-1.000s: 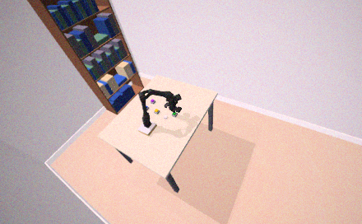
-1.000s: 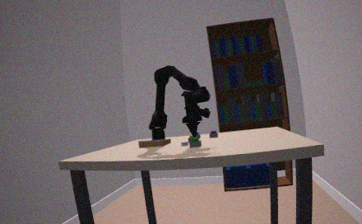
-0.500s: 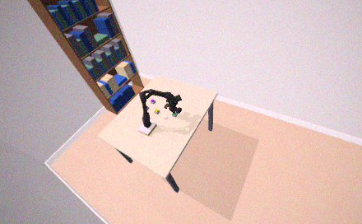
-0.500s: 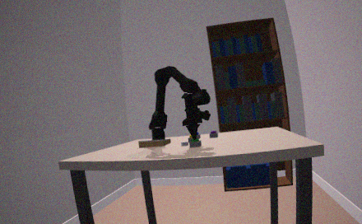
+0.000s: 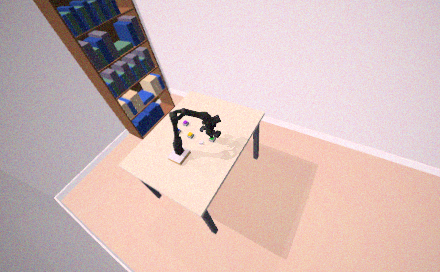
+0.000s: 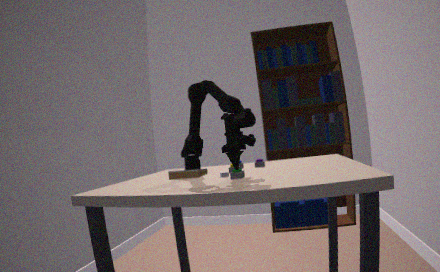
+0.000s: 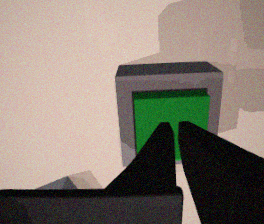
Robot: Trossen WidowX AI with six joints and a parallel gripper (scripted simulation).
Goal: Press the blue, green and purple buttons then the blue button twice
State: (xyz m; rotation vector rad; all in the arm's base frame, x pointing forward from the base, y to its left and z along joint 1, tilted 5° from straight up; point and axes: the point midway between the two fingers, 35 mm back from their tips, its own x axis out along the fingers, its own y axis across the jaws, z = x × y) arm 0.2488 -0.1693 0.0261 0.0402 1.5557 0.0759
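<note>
Right now my gripper tip is 10 mm above the green button. From my gripper tip the other things lie so: purple button: 50 mm ahead, 340 mm to the left; small white block: 70 mm behind, 70 mm to the left, 20 mm below; blue button: 70 mm behind, 350 mm to the left.
</note>
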